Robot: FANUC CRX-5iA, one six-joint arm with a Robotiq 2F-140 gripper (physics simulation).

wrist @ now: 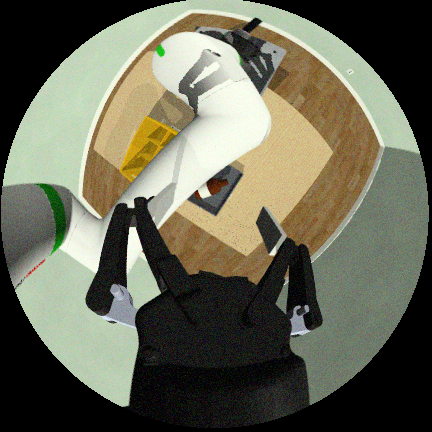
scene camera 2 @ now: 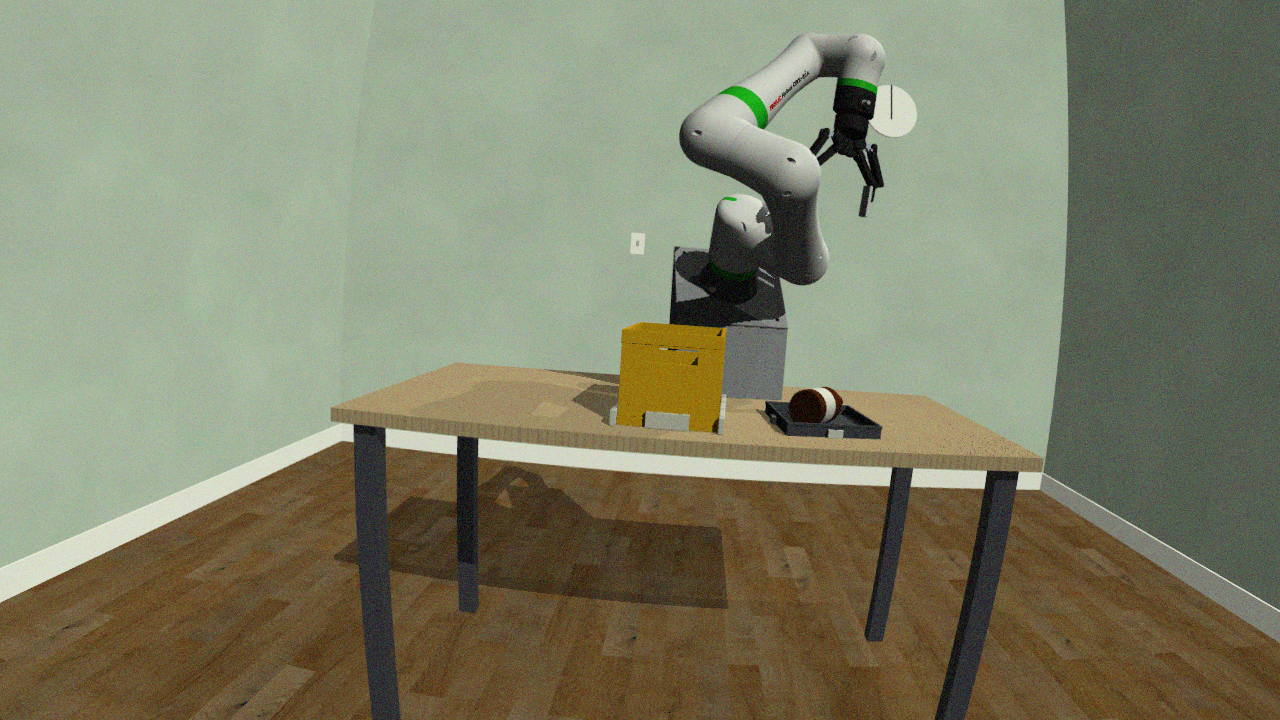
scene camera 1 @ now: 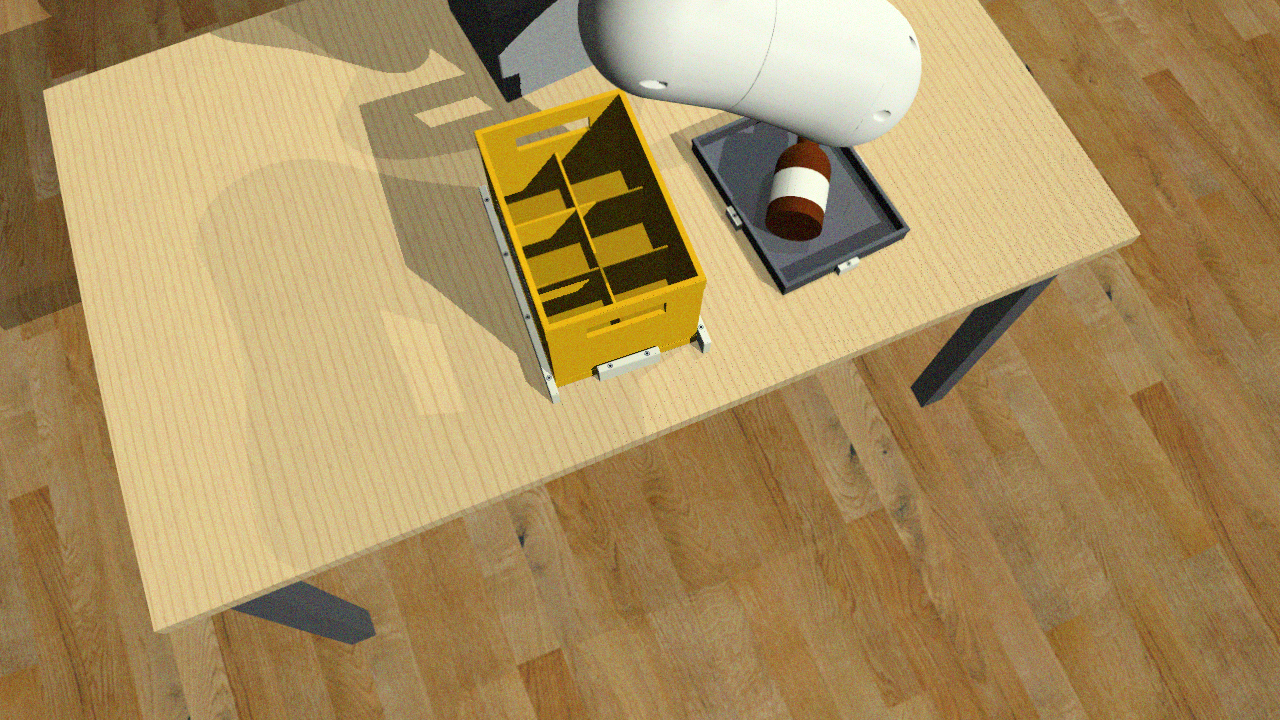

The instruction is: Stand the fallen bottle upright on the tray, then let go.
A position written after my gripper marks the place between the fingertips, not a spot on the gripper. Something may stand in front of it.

I see my gripper (scene camera 2: 837,209) and a brown bottle (scene camera 1: 797,203).
The brown bottle is seen too in scene camera 2 (scene camera 2: 823,404). My gripper is seen too in the wrist view (wrist: 218,203).
